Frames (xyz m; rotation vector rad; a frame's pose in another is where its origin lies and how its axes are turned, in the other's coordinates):
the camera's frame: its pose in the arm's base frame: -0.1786 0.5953 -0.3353 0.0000 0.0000 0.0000
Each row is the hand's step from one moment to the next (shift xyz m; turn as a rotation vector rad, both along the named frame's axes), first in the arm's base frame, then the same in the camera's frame.
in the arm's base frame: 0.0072 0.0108 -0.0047 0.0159 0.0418 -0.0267
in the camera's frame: 0.0072 0.0108 -0.0047 0.0159 0.0418 -0.0267
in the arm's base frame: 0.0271 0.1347 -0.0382 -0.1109 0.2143 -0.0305
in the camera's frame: 0.0271 0.1347 -0.0382 -0.1109 0.2143 -0.0305
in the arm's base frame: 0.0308 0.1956 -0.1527 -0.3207 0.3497 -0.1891
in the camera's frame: 0.0308 0.1956 -0.1527 -0.3207 0.3497 -0.1891
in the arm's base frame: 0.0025 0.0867 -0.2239 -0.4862 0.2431 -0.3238
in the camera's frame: 0.0025 0.0867 -0.2239 -0.4862 0.2431 -0.3238
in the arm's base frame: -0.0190 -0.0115 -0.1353 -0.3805 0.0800 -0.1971
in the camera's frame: -0.0190 -0.0115 -0.1353 -0.3805 0.0800 -0.1971
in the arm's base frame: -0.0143 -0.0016 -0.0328 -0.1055 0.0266 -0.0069
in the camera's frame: -0.0143 -0.0016 -0.0328 -0.1055 0.0266 -0.0069
